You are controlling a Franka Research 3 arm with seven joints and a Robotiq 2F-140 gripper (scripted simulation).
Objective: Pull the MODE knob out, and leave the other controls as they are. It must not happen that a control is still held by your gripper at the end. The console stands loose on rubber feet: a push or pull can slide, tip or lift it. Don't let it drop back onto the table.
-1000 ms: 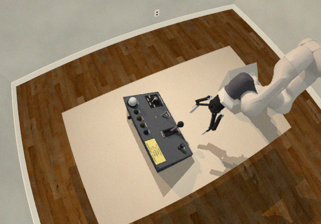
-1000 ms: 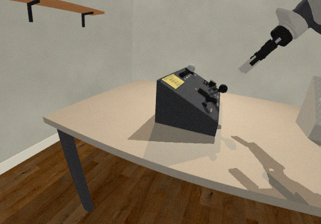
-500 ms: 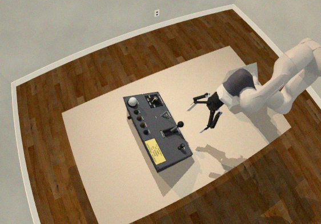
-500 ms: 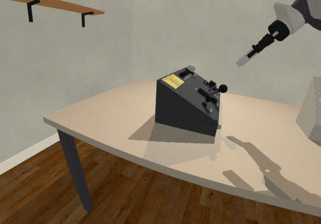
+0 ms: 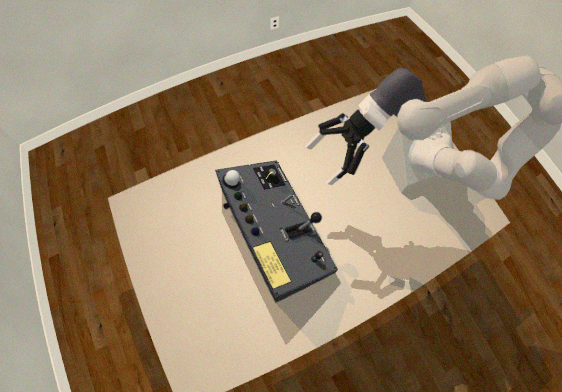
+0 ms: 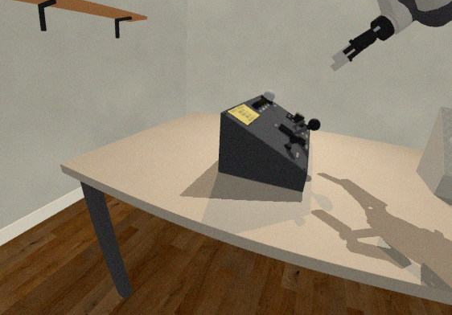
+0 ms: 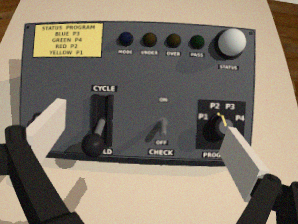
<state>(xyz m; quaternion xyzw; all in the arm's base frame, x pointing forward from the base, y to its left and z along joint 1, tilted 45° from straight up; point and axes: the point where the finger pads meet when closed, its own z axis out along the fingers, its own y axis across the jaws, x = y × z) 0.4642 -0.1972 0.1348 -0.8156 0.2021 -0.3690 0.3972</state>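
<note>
Right now the black mode knob is 230 mm below my hand, 220 mm to the left of it and 90 mm ahead of it. Round my hand: cycle lever: 230 mm below, 100 mm to the left, 70 mm ahead; then dark grey console: 260 mm below, 130 mm ahead, 40 mm to the left; then check toggle: 240 mm below, 100 mm ahead, 20 mm to the right.
</note>
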